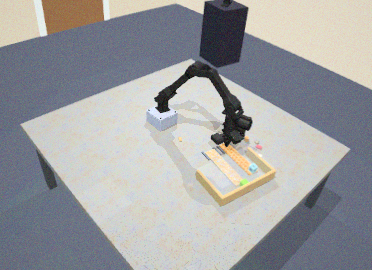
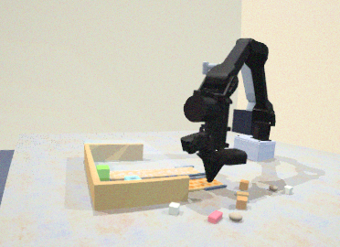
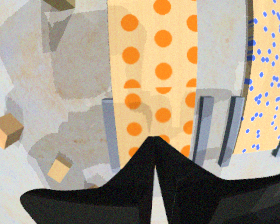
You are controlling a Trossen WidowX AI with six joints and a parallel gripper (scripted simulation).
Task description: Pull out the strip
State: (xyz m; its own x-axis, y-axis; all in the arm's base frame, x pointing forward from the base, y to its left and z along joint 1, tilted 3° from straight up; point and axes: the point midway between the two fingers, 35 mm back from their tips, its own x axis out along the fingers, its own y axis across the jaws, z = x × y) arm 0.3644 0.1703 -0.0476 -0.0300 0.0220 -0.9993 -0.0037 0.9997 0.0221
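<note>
Right now the orange dotted strip is 90 mm ahead of my gripper tip. Also, from my gripper tip: pink block 150 mm to the left, 90 mm ahead.
</note>
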